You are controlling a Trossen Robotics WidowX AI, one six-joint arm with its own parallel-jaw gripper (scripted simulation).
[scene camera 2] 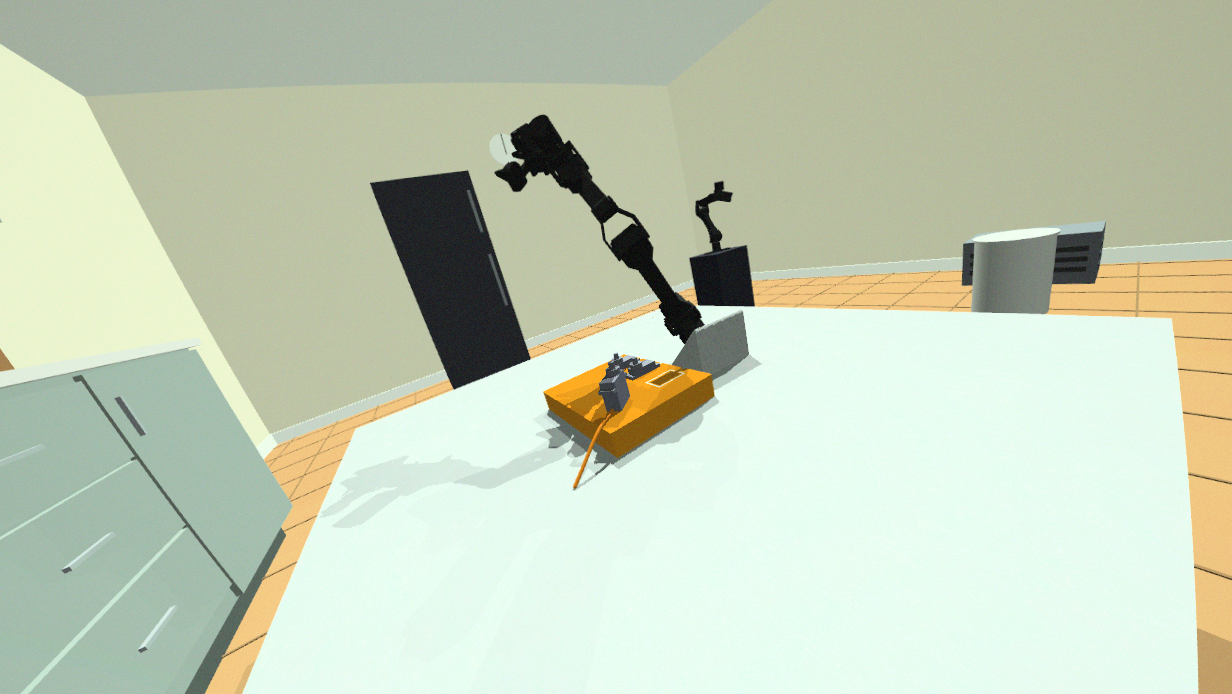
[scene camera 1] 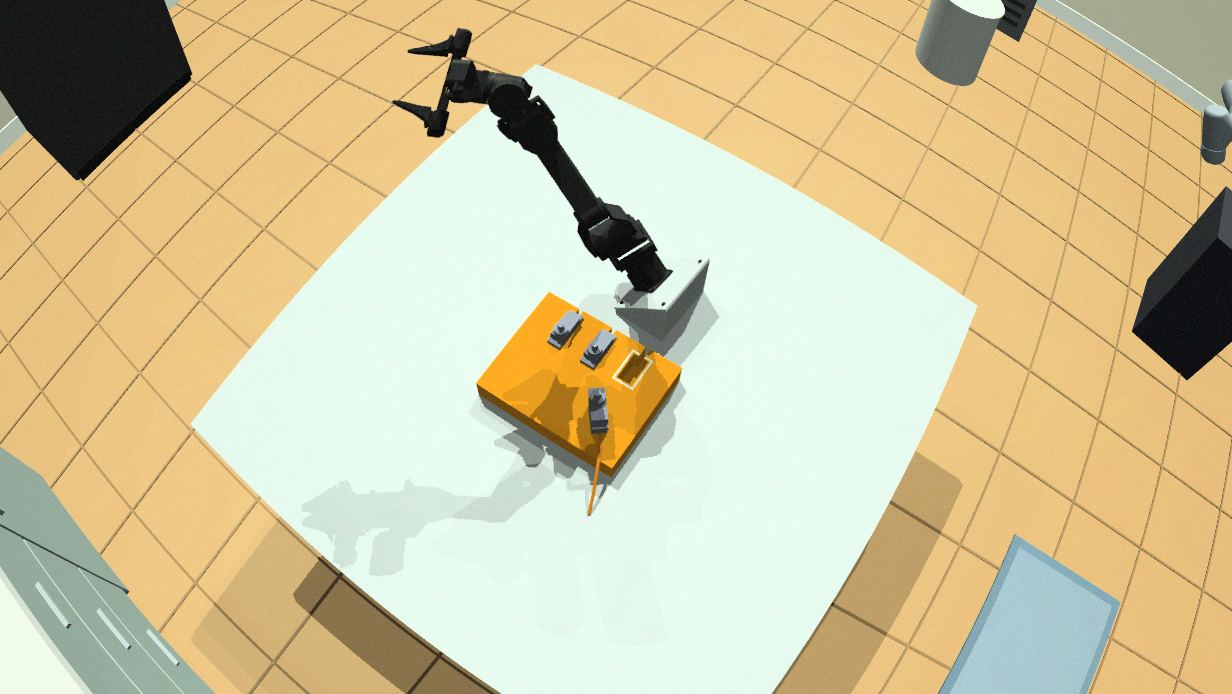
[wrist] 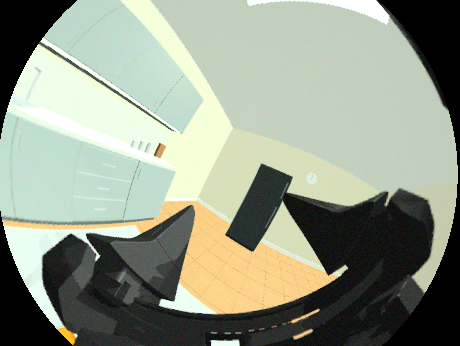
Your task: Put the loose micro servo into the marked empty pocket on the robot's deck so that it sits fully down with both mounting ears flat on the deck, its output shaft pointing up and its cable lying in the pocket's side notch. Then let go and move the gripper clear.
My gripper (scene camera 1: 400, 75) is open, holding nothing. Also in view: a grey micro servo (scene camera 2: 613, 387) and an orange deck (scene camera 1: 546, 388).
The grey micro servo shows as well in scene camera 1 (scene camera 1: 598, 415). My gripper is seen too in scene camera 2 (scene camera 2: 504, 164) and in the wrist view (wrist: 240, 204). The orange deck shows as well in scene camera 2 (scene camera 2: 650, 409). The wrist view misses the grey micro servo: it is out of frame.
